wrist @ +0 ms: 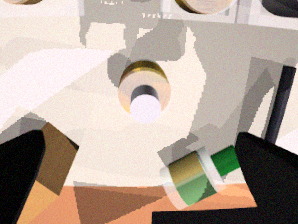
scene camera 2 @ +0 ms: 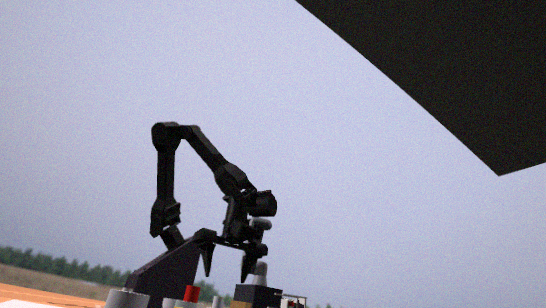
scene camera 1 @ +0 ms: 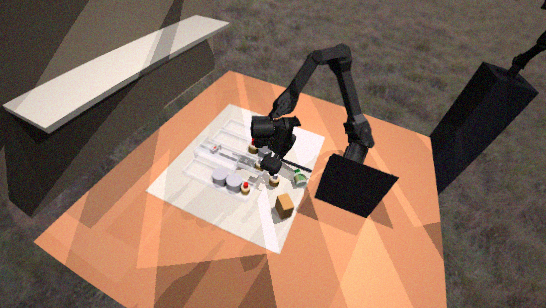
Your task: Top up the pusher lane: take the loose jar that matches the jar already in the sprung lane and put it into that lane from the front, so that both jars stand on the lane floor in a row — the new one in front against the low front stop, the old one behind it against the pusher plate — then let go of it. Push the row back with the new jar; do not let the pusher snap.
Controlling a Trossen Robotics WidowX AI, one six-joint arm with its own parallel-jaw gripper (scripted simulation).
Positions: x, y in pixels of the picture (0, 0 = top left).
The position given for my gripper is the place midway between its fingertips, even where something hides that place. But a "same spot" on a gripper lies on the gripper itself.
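Labels:
My gripper: in scene camera 1 point(276, 166), in the wrist view, in scene camera 2. On my gripper point(wrist: 261, 162) and point(scene camera 2: 210, 267): same spot.

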